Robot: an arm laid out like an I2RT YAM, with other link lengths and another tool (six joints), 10 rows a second.
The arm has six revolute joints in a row. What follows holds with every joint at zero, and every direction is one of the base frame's.
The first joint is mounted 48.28 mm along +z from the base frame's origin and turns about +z.
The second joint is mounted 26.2 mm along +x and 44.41 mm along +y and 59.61 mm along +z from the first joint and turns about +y.
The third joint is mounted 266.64 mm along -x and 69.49 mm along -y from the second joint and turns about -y.
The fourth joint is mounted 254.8 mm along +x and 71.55 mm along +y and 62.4 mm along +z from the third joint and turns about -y.
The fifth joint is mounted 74 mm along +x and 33.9 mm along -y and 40.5 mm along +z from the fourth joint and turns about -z.
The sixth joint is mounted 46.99 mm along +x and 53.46 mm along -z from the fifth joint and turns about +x.
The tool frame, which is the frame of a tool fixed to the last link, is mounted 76 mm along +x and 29 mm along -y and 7 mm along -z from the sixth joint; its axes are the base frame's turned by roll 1.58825, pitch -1.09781 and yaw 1.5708 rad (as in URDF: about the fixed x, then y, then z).
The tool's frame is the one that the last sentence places.
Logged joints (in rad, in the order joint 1, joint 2, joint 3, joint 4, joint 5, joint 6), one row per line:
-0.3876 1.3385 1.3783 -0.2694 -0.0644 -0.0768
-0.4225 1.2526 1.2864 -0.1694 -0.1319 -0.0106
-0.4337 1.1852 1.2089 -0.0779 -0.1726 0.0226
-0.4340 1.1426 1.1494 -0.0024 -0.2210 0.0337
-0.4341 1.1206 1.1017 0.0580 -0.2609 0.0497
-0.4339 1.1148 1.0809 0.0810 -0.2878 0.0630
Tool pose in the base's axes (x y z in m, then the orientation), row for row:
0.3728 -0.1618 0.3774 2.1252 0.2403 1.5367
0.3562 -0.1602 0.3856 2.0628 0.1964 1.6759
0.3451 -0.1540 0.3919 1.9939 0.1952 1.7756
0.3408 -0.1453 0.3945 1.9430 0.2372 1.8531
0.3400 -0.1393 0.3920 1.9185 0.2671 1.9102
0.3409 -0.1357 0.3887 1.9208 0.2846 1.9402
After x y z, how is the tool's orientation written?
As a rotation vector, in radians.
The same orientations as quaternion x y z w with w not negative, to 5 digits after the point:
0.78107 0.08832 0.56478 0.25129
0.75216 0.07161 0.61108 0.23604
0.72481 0.07096 0.64546 0.23020
0.70298 0.08582 0.67046 0.22122
0.68964 0.09601 0.68665 0.20902
0.68604 0.10165 0.69297 0.19702

